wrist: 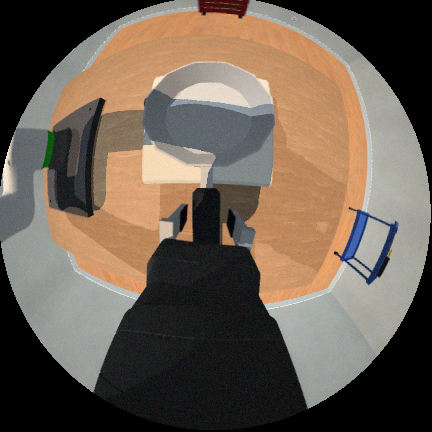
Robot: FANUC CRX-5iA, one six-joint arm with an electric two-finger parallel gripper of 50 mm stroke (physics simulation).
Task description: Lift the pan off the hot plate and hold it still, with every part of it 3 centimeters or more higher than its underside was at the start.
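Places are measured from the arm's base along level axes (x right, y ahead, z up), in metres.
Pixels of known places: gripper, fingertip midpoint: (207, 214); arm's base, origin of the base link: (59, 149).
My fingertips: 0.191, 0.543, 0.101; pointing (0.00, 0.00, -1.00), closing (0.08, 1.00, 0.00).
For each thing: its middle in the pictures, then the offset to it from my fingertips, as dx, dy, dz. "spot": a spot on its surface instead. Level surfaces: height alone.
- light grey pan, body centre: (206, 170) -0.053, -0.003, -0.015
- cream hot plate, surface spot: (162, 167) spot: -0.061, -0.080, -0.066
- wooden table top, its level: dz -0.128
The light grey pan (215, 120) is in the upper middle of the wrist view, over the cream hot plate (162, 167). Its black handle (206, 212) points down the view toward the gripper body. My gripper (207, 214) is open, with one finger on each side of the handle and a gap visible on both sides. The near end of the handle is hidden by the gripper body. The height of the fingers relative to the handle cannot be told from this view. Part of the pan is in shadow.
A wooden table top (310, 150) lies under the hot plate. The robot's dark base plate (75, 175) and grey arm part (25, 175) are at the left. A blue chair-like frame (355, 235) stands beyond the right edge, and a dark red object (223, 6) is at the top.
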